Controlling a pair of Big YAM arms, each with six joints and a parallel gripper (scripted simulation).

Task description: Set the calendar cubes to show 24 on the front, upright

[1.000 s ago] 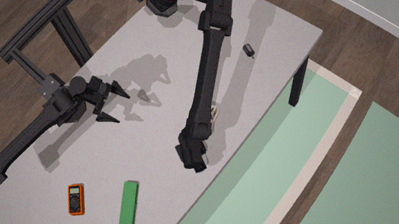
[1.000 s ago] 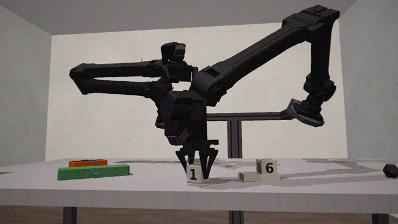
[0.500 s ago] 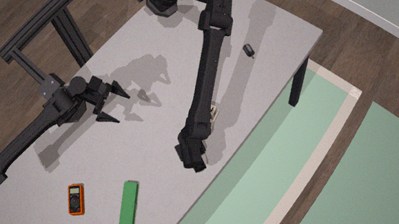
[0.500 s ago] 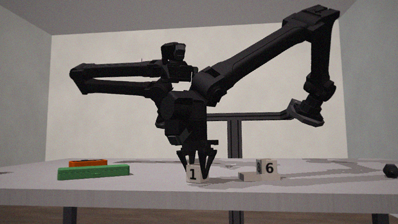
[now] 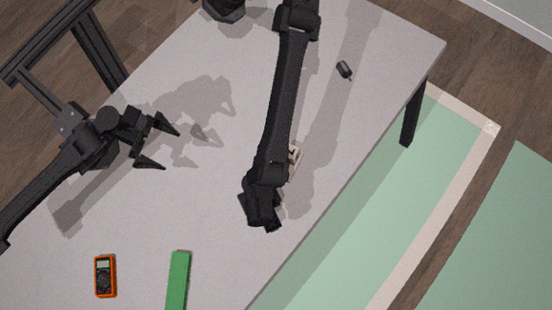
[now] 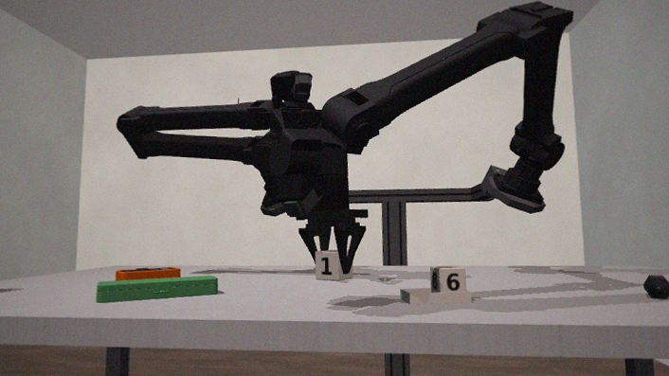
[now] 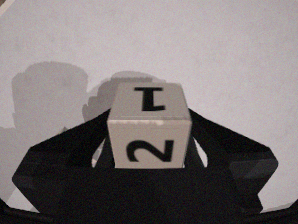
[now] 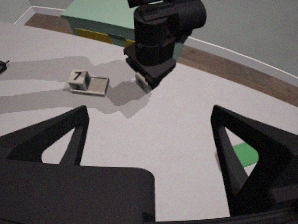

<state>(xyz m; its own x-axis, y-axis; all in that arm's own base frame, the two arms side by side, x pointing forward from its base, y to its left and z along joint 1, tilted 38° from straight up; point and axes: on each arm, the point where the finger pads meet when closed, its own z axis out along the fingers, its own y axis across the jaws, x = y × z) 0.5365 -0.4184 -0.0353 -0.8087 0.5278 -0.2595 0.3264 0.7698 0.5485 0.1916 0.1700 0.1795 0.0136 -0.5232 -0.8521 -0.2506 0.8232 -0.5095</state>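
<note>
Now: left hand 40 mm past the calendar tray, 160 mm to the right of it and 50 mm above it. From my left hand the other things lie so: green box: 80 mm behind, 320 mm to the right, 40 mm below; dark object: 70 mm behind, 540 mm to the left, 40 mm below.
</note>
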